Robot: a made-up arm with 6 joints.
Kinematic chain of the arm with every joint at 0, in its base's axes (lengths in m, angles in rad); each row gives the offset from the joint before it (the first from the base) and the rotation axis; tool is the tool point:
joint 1: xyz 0 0 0.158 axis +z
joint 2: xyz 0 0 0 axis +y
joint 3: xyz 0 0 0.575 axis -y
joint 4: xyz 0 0 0 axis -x
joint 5: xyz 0.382 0 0 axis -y
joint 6: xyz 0 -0.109 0 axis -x
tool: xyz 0 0 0
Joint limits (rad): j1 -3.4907..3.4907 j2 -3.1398..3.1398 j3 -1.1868..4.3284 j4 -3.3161..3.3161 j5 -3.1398..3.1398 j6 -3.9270..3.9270
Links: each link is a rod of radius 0.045 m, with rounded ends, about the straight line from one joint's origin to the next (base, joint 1, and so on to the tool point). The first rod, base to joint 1, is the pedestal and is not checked.
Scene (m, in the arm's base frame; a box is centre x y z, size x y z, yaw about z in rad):
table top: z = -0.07
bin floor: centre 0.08 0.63 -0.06 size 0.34 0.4 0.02 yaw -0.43
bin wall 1: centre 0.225 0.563 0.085 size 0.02 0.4 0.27 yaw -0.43
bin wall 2: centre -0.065 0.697 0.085 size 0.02 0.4 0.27 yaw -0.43
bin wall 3: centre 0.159 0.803 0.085 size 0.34 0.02 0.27 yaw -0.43
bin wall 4: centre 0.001 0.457 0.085 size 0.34 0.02 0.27 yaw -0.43
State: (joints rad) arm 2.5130 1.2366 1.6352 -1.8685 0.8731 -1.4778
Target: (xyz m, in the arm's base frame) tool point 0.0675 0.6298 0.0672
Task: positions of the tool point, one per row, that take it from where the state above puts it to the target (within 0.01 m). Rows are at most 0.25 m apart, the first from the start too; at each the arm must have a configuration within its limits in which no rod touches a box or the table.
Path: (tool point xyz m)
1: -0.6273 0.6604 0.4042
2: -0.4482 0.7421 0.4057
3: -0.2586 0.7624 0.4038
4: -0.0801 0.7223 0.3990
5: 0.0675 0.6298 0.3919
6: 0.0700 0.6503 0.2272
7: 0.0675 0.6298 0.0672

